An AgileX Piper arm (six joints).
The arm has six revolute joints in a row. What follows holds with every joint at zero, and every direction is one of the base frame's.
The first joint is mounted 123 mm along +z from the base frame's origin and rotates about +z.
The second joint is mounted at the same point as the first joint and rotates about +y.
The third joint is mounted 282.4 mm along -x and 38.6 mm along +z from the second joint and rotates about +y.
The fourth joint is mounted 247.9 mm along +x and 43.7 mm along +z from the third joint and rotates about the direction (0.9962, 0, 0.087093).
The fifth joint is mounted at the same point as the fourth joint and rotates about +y.
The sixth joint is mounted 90.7 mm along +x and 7.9 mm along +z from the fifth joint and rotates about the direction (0.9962, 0, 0.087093).
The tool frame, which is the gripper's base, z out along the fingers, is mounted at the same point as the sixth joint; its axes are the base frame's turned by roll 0, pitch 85 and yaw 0 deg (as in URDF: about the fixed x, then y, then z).
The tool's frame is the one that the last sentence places.
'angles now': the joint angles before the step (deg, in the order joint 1, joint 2, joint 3, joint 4, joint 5, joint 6). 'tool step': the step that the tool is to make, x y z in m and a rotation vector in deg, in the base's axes. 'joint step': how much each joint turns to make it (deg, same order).
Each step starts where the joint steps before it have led.
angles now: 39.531, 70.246, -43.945, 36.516, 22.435, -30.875
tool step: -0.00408, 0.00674, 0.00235, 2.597, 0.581, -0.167
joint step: 1.790, 0.001, -0.001, 2.907, -1.574, -0.003
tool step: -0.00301, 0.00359, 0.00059, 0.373, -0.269, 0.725
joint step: 1.161, -0.002, 0.001, 0.248, -0.582, 0.002
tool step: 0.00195, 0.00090, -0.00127, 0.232, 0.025, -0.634
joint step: -0.014, 0.469, 0.001, 0.404, -0.793, -0.001
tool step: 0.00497, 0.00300, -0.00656, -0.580, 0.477, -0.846
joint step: 0.001, 1.717, -0.001, 0.225, -1.273, 0.003
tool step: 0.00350, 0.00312, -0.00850, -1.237, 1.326, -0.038
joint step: 0.000, 1.862, -0.001, -0.003, -0.064, 0.003
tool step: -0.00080, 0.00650, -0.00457, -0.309, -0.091, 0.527
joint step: 1.423, 1.241, 0.000, 0.134, -1.438, 0.000
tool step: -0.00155, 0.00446, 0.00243, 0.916, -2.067, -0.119
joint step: 1.480, -0.017, 0.001, 0.002, -2.757, -0.003
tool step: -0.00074, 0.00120, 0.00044, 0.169, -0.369, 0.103
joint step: 0.393, 0.001, -0.001, -0.004, -0.499, 0.004
